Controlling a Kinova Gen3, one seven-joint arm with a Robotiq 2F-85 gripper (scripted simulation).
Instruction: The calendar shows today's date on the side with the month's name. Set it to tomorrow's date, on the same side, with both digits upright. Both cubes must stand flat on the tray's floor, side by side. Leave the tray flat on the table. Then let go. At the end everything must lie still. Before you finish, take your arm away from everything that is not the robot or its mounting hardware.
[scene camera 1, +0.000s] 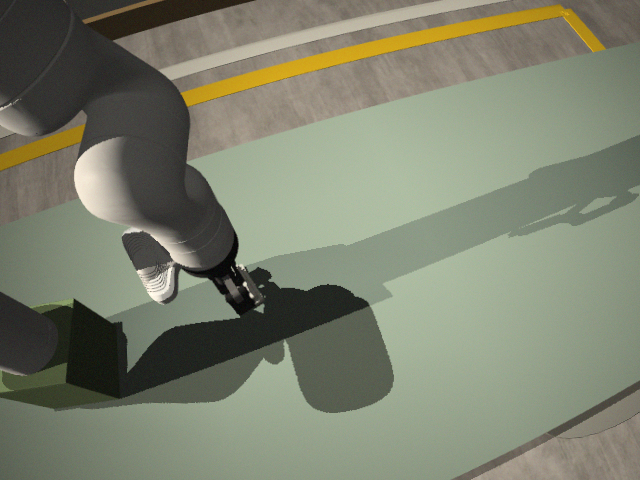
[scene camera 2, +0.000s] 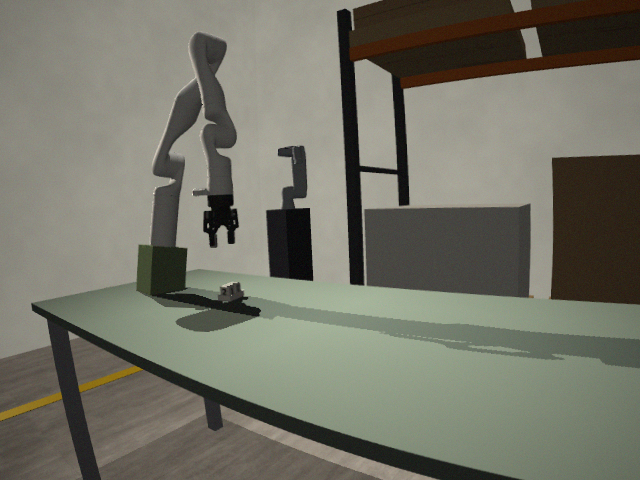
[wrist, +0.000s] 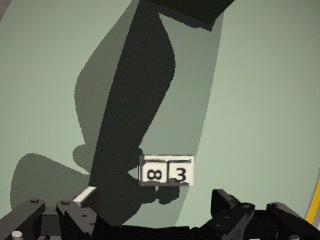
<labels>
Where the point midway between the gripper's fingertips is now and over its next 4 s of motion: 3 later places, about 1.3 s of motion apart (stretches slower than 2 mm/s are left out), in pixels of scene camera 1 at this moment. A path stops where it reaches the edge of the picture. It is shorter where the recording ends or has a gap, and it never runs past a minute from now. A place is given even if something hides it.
My gripper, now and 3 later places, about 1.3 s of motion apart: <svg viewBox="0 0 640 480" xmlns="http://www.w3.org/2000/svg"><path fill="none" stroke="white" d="M227 274L236 279L238 282L243 289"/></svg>
</labels>
